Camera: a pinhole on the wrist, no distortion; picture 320 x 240 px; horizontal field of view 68.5 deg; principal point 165.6 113.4 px. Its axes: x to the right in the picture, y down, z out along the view. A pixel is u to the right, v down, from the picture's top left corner.
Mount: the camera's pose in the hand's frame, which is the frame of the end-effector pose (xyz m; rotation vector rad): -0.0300 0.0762 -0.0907 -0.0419 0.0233 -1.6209
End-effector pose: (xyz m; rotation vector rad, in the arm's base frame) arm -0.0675 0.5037 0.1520 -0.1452 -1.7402 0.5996
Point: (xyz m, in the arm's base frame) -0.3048 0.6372 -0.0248
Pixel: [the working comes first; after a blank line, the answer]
In the camera's frame: -0.1679 -0.0284 0.2974

33 91
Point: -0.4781 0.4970 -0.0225
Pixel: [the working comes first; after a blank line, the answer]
In the camera's frame: -0.0814 -0.0419 0.5024

128 94
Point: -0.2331 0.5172 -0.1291
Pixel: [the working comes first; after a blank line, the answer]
In the camera's frame: -0.0902 -0.1829 0.2747

outside the picture
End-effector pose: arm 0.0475 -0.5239 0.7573 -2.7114 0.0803 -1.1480
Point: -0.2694 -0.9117 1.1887
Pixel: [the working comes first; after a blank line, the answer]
In the camera's frame: -0.2230 0.1711 -0.4815

behind the camera
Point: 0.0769 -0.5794 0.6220
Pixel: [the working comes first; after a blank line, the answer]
In the camera's frame: -0.0016 -0.0461 0.1933

164 57
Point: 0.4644 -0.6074 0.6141
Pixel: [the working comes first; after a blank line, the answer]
In the camera's frame: -0.0506 0.2082 0.4829

141 215
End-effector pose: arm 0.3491 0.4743 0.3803 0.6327 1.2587 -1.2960
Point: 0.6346 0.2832 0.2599
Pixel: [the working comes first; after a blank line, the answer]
In the camera's frame: -0.1801 0.1300 0.3300

37 206
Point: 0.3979 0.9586 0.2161
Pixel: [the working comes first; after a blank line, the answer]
In the camera's frame: -0.1374 0.0122 -0.3760

behind the camera
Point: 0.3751 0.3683 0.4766
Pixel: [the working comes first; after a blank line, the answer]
In the camera's frame: 0.1090 -0.0303 0.2192

282 81
